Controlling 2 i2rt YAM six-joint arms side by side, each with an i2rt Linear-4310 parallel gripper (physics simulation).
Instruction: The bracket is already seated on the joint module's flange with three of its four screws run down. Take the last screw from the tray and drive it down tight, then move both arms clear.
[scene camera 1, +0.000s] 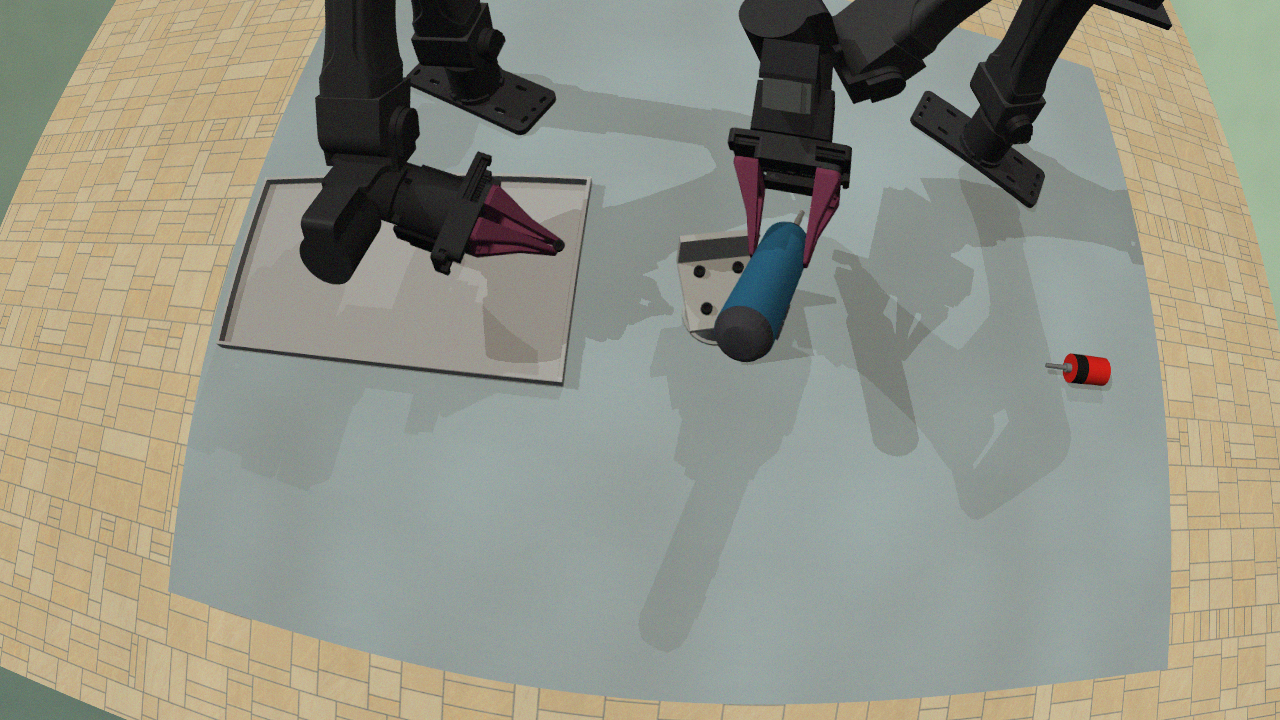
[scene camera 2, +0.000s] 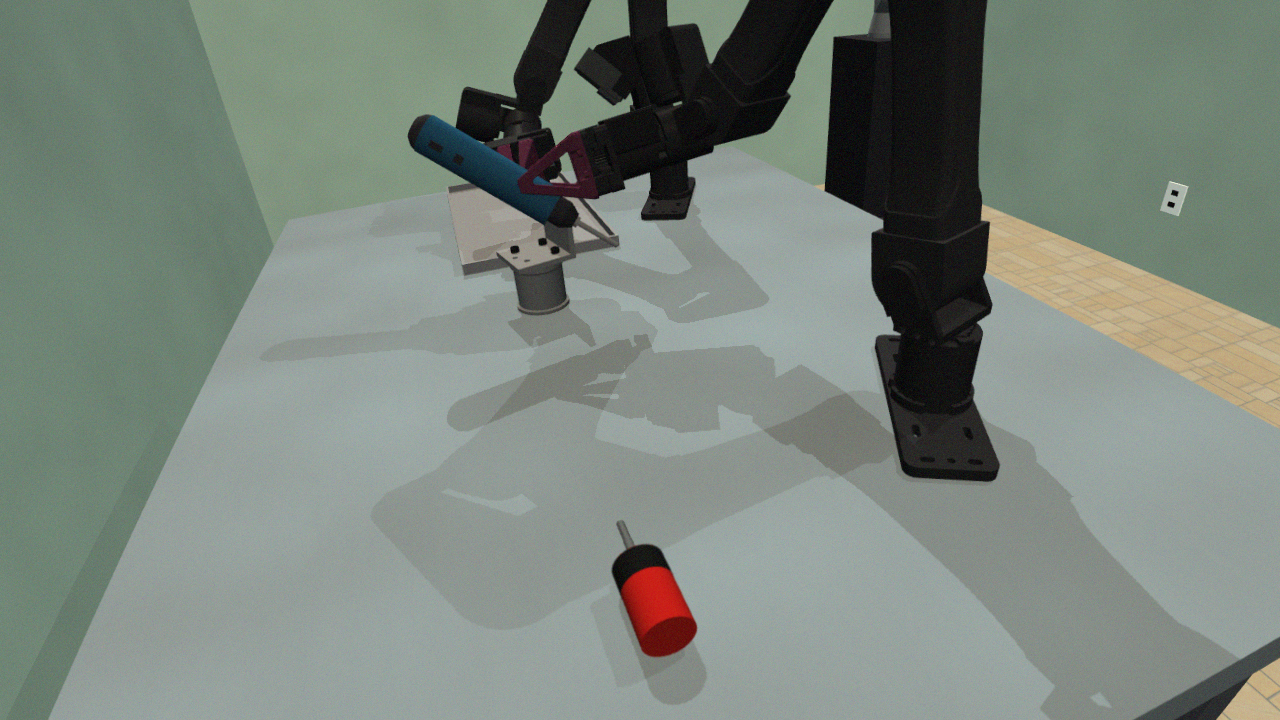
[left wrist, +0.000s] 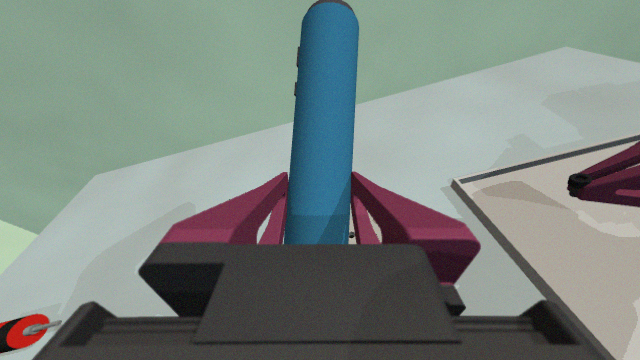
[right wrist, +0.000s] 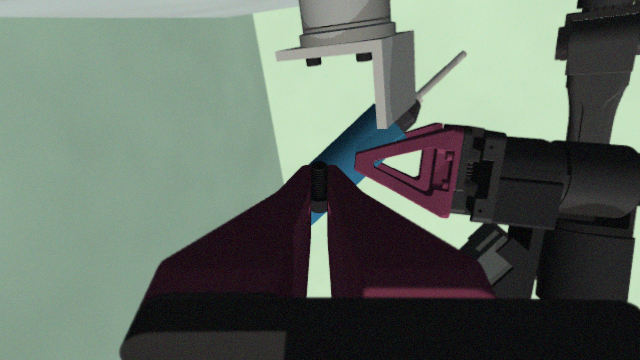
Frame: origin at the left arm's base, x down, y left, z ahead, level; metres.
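Seen in the pictures: left gripper, fingertip midpoint: (scene camera 1: 778, 261) (scene camera 2: 519, 185) (left wrist: 319, 180) (right wrist: 355, 157); right gripper, fingertip midpoint: (scene camera 1: 559, 248) (left wrist: 574, 188) (right wrist: 319, 180); left arm's base, origin of the base link: (scene camera 1: 978, 149) (scene camera 2: 927, 402); right arm's base, origin of the base link: (scene camera 1: 477, 89) (scene camera 2: 670, 199).
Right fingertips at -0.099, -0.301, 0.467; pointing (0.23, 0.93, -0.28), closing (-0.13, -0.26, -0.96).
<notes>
Pixels of each thing's top centre, then the offset from my right fingertips to it, as dx, dy, dz. "spot": a spot on its surface instead.
- grey joint module, middle of its top: (right wrist: 348, 46) (scene camera 2: 535, 253) +0.036, +0.130, -0.060
- black screw, middle of its top: (right wrist: 322, 211) (scene camera 1: 556, 242) (left wrist: 588, 176) -0.012, -0.001, +0.000
- tray, middle of its top: (scene camera 1: 383, 260) (scene camera 2: 519, 207) +0.083, -0.184, +0.084
- thin shaft, surface spot: (scene camera 2: 657, 600) (scene camera 1: 1103, 368) spot: +0.065, +0.557, -0.272
My left gripper (scene camera 1: 780, 259) (scene camera 2: 528, 183) (left wrist: 319, 180) is shut on the blue screwdriver (scene camera 1: 760, 282) (scene camera 2: 474, 161) (left wrist: 325, 100) (right wrist: 342, 145). The screwdriver is tilted, its bit (scene camera 2: 595, 230) (right wrist: 442, 75) lower than its butt, and overlaps the bracket (scene camera 1: 720, 288) (scene camera 2: 546, 257) (right wrist: 395, 85) in scene camera 1. The bracket sits on the grey joint module (scene camera 2: 541, 288) (right wrist: 345, 15) with three black screw heads showing; the screwdriver hides its right part in scene camera 1. My right gripper (scene camera 1: 547, 243) (left wrist: 574, 188) is shut on a black screw (right wrist: 319, 190), over the tray (scene camera 1: 429, 331) (scene camera 2: 474, 223) (left wrist: 550, 250), threads pointing away from the fingers.
A red and black cylinder with a thin shaft (scene camera 1: 1093, 369) (scene camera 2: 657, 600) (left wrist: 27, 332) lies on the table, at the right in scene camera 1. The left gripper and screwdriver are between the tray and that cylinder. The bracket's upright wall faces the arm bases.
</notes>
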